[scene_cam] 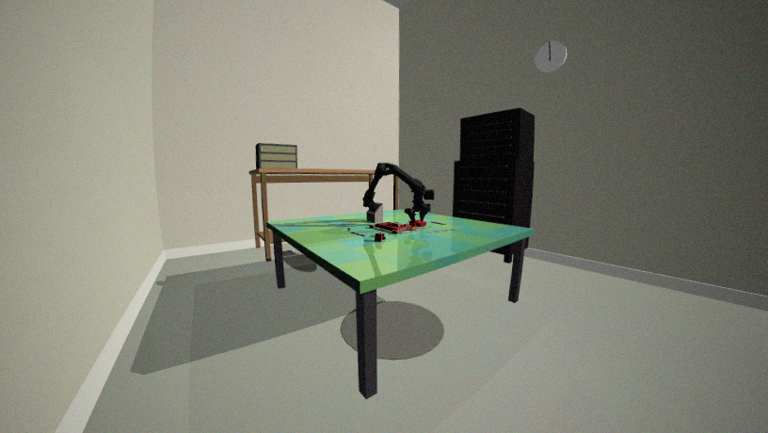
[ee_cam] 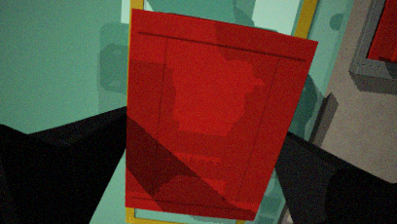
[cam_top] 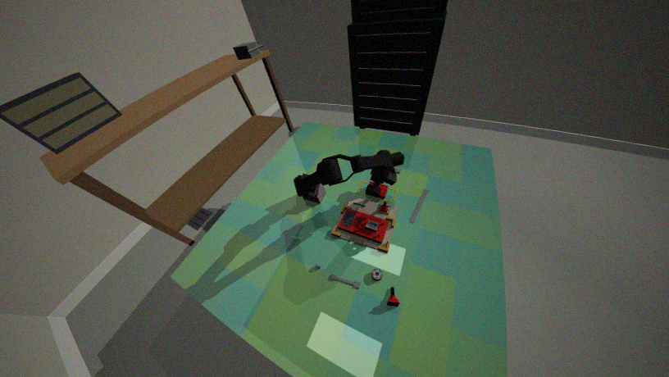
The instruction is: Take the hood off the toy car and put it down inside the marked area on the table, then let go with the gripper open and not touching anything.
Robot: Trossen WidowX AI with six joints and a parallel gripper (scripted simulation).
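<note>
My gripper tip is now right at the red hood.
</note>
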